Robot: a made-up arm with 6 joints.
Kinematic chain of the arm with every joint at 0, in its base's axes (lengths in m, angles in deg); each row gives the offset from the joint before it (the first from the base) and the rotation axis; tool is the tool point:
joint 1: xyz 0 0 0.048 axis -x
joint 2: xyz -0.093 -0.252 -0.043 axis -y
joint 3: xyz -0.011 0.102 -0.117 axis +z
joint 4: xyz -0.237 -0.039 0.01 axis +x
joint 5: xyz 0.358 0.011 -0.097 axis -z
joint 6: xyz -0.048 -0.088 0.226 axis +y
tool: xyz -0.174 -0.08 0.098
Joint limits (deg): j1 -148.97..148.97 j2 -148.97..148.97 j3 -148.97..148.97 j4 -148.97..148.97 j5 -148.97..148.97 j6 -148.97..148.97
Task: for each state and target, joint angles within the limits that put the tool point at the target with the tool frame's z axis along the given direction. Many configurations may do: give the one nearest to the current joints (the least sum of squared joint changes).
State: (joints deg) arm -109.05 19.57 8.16 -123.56 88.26 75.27
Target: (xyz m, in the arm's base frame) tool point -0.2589 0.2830 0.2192 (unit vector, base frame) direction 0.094 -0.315 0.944
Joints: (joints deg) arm -117.09 -0.18 18.03 -126.77 47.00 35.35
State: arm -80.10 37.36 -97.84 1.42 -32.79 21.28
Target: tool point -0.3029 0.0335 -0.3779 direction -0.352 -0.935 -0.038
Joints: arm -97.72 40.46 -55.20 -7.41 -59.44 13.65
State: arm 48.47 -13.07 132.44 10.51 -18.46 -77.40
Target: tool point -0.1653 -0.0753 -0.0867 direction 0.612 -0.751 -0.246
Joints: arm 74.36 -41.41 148.97 -25.34 -26.12 -113.49
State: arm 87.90 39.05 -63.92 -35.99 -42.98 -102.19
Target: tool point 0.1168 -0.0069 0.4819 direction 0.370 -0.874 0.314
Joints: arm 96.61 73.62 -51.98 16.38 -70.84 -112.28
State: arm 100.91 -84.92 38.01 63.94 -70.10 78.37
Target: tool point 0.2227 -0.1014 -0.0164 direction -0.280 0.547 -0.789
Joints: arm 90.54 -28.89 71.97 37.61 -53.49 99.69
